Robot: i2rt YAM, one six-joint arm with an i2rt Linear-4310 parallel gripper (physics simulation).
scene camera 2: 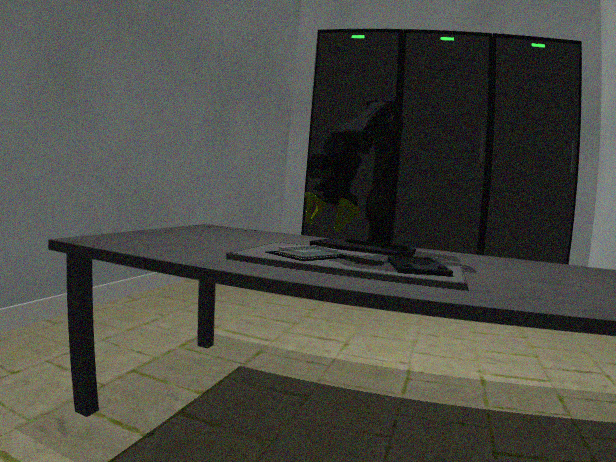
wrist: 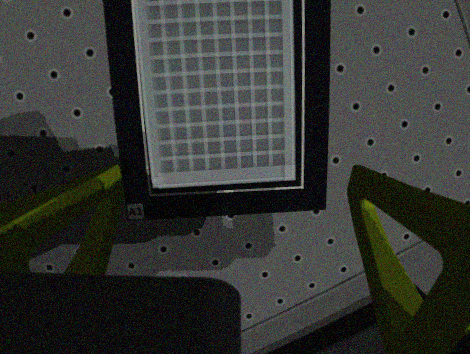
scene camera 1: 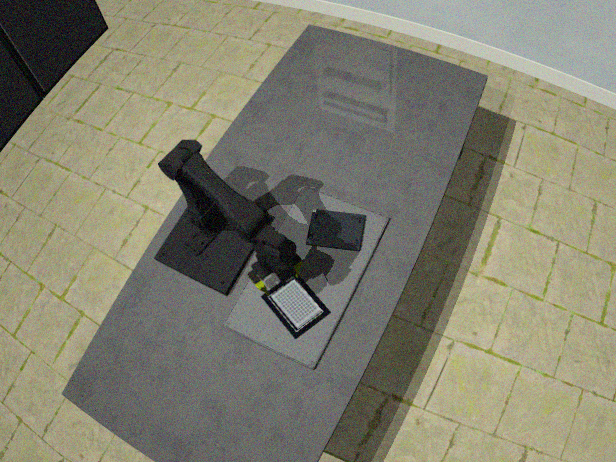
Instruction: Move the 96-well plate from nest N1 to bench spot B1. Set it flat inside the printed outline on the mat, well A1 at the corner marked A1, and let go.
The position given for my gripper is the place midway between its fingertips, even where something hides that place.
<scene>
My gripper (scene camera 2: pixel 322 227) is open, with nothing in its grasp. Also in view: a plate (scene camera 1: pixel 292 299).
</scene>
